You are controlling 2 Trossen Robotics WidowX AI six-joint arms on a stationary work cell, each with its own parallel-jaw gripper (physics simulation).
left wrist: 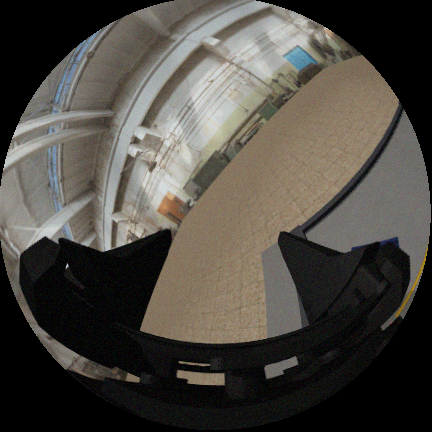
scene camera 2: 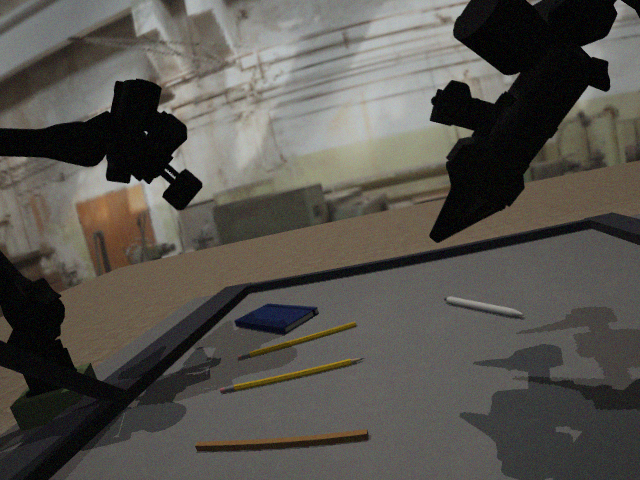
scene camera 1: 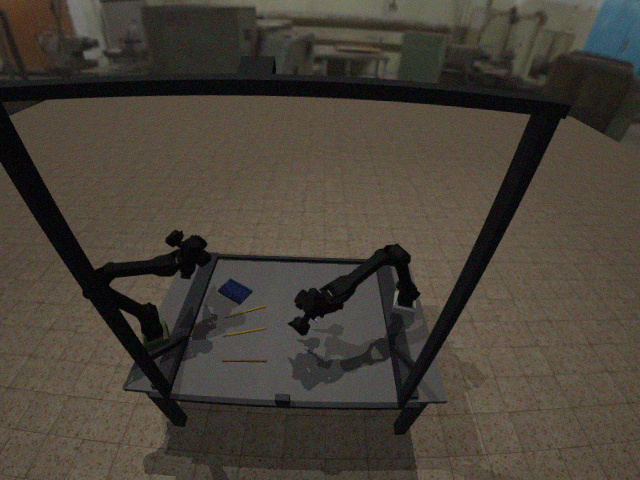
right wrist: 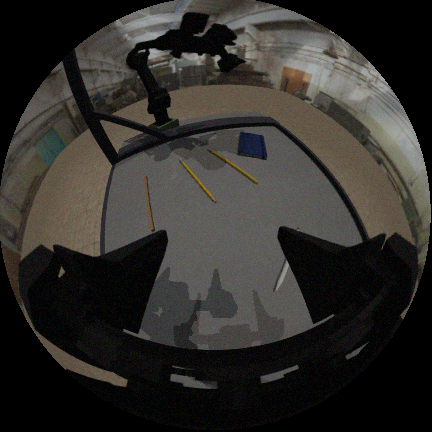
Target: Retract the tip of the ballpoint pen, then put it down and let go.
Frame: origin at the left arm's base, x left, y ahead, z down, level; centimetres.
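Seen in the pictures: left gripper, between the fingertips: (left wrist: 226, 236) (scene camera 2: 167, 170) (right wrist: 239, 52); right gripper, between the fingertips: (scene camera 2: 442, 228) (scene camera 1: 293, 314) (right wrist: 223, 234); left arm's base, origin of its link: (scene camera 1: 154, 333) (right wrist: 162, 121); right arm's base, origin of its link: (scene camera 1: 405, 301).
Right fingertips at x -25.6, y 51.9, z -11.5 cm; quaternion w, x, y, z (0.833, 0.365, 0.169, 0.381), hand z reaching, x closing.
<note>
Offsets run from my right fingertips to a thing's top centre.
The white ballpoint pen @(dx +8.5, dy +11.3, dz +14.2 cm) (scene camera 2: 483, 306) (right wrist: 282, 276) lies on the grey table. In scene camera 2 its tapered end points right and a small dark end points left. Whether the writing tip is out is too small to tell. In scene camera 1 it is mostly hidden by the right arm, and in the right wrist view partly by a finger. My right gripper (scene camera 1: 293, 311) (scene camera 2: 438, 235) (right wrist: 223, 234) is open and empty, above the table and apart from the pen. My left gripper (left wrist: 226, 236) is open and empty, raised near the table's left edge in scene camera 1.
A blue notebook @(dx +35.2, dy -13.9, dz +14.3 cm) (scene camera 1: 235, 290) (scene camera 2: 277, 317) (right wrist: 252, 145), two yellow pencils @(dx +21.6, dy -13.6, dz +14.8 cm) (scene camera 2: 297, 341) @(dx +11.6, dy -17.4, dz +14.7 cm) (scene camera 2: 292, 375) and an orange-brown stick @(dx -0.6, dy -22.4, dz +14.8 cm) (scene camera 1: 244, 360) (scene camera 2: 281, 441) (right wrist: 149, 203) lie left of the pen in scene camera 2. A dark frame (scene camera 1: 501, 222) surrounds the table.
</note>
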